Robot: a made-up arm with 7 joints. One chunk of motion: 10 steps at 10 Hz.
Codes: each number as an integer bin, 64 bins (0 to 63) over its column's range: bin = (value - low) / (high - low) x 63, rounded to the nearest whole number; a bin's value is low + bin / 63 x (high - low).
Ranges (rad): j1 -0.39..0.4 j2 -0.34..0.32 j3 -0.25..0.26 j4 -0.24..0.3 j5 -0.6..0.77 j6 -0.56..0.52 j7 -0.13..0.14
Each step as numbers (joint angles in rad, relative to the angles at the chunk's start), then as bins.
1 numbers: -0.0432 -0.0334 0.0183 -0.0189 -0.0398 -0.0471 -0.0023
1 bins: 28 29 33 26 26 30 30
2 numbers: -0.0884 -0.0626 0.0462 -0.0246 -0.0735 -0.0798 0.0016
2 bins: 24 26 37 25 24 28 31
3 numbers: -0.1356 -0.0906 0.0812 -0.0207 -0.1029 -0.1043 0.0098
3 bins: 20 24 41 26 23 27 33
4 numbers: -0.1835 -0.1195 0.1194 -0.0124 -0.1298 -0.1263 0.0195
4 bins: 16 21 46 27 22 25 35
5 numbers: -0.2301 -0.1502 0.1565 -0.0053 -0.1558 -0.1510 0.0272
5 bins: 13 18 50 27 20 24 37
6 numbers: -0.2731 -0.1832 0.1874 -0.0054 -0.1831 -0.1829 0.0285
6 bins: 9 15 54 27 19 22 37
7 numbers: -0.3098 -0.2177 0.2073 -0.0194 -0.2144 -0.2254 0.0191
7 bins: 6 12 56 26 18 20 35
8 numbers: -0.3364 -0.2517 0.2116 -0.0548 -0.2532 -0.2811 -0.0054
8 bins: 4 8 57 22 16 16 29
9 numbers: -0.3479 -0.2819 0.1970 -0.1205 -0.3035 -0.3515 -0.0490
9 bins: 3 6 55 14 14 12 19
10 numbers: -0.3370 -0.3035 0.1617 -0.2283 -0.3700 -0.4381 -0.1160
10 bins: 4 3 51 1 11 7 3
